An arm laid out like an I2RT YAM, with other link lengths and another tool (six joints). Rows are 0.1 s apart.
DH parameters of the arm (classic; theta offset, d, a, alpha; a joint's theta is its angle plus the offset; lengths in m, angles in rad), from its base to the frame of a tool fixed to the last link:
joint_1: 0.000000 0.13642 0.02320 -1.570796
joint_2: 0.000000 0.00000 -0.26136 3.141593
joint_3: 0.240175 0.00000 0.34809 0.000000
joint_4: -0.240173 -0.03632 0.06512 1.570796
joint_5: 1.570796 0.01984 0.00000 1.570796
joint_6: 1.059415 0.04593 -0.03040 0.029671
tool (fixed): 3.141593 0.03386 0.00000 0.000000
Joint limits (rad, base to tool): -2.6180..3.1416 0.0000..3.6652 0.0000..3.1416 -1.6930..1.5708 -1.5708..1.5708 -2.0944..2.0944
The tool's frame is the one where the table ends.
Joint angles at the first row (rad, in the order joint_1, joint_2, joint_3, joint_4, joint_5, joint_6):
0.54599, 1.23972, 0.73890, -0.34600, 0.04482, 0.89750
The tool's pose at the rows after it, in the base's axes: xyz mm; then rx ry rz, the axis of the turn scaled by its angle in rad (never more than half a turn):
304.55, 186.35, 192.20, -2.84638, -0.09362, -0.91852
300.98, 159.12, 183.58, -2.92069, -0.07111, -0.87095
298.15, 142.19, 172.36, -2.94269, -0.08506, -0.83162
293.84, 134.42, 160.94, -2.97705, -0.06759, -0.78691
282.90, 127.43, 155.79, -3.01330, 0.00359, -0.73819
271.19, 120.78, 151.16, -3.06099, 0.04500, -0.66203
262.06, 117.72, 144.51, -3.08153, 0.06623, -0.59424
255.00, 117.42, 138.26, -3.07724, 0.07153, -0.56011
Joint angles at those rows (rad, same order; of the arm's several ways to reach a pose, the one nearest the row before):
0.50767, 1.18813, 0.72608, -0.46962, 0.11286, 0.90626
0.43858, 1.14215, 0.68307, -0.52965, 0.11102, 0.85911
0.38361, 1.11275, 0.63774, -0.53986, 0.07890, 0.80625
0.36684, 1.10998, 0.61105, -0.55387, 0.08234, 0.80313
0.36811, 1.07890, 0.58482, -0.60170, 0.10369, 0.84948
0.36793, 1.05416, 0.56780, -0.67204, 0.11847, 0.87749
0.36970, 1.04089, 0.54875, -0.71188, 0.11238, 0.89748
0.37500, 1.02465, 0.52413, -0.72000, 0.09783, 0.91015

